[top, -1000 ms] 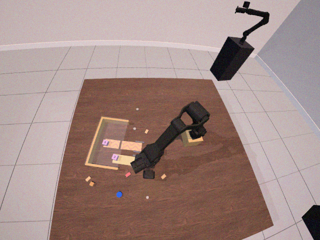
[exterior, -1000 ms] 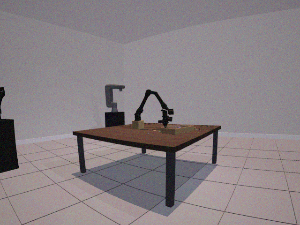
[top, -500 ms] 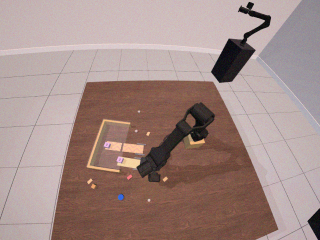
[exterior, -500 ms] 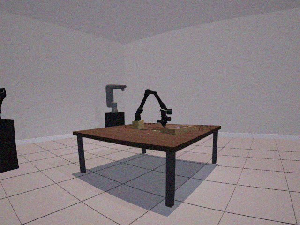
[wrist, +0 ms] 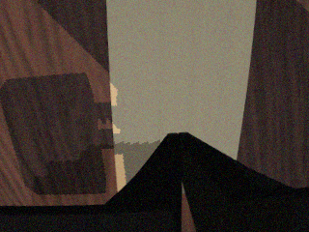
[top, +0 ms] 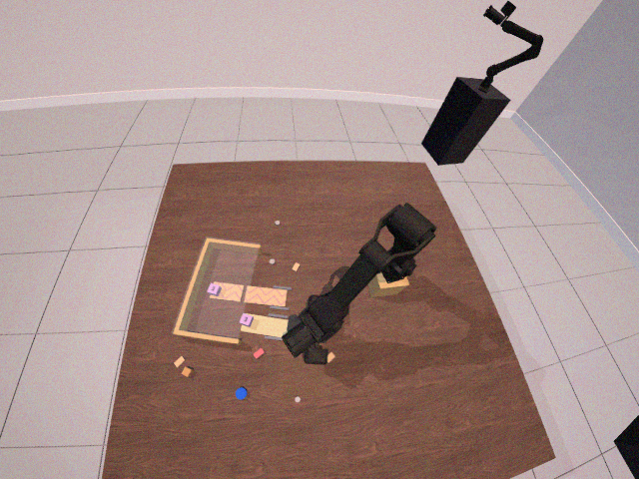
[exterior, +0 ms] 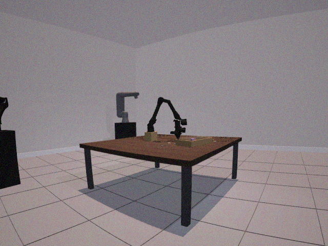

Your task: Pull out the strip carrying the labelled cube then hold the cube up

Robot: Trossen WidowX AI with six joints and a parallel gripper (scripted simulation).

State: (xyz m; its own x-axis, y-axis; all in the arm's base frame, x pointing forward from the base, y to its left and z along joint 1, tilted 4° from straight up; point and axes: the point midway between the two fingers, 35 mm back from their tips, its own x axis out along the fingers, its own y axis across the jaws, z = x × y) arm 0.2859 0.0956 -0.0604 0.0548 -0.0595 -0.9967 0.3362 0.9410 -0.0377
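Now: the plain strip 9 cm ahead of my gripper tip and 4 cm to the right of it. Also, from my gripper tip: pink-red block 18 cm ahead, 1 cm to the left; blue disc 24 cm ahead, 11 cm to the left.
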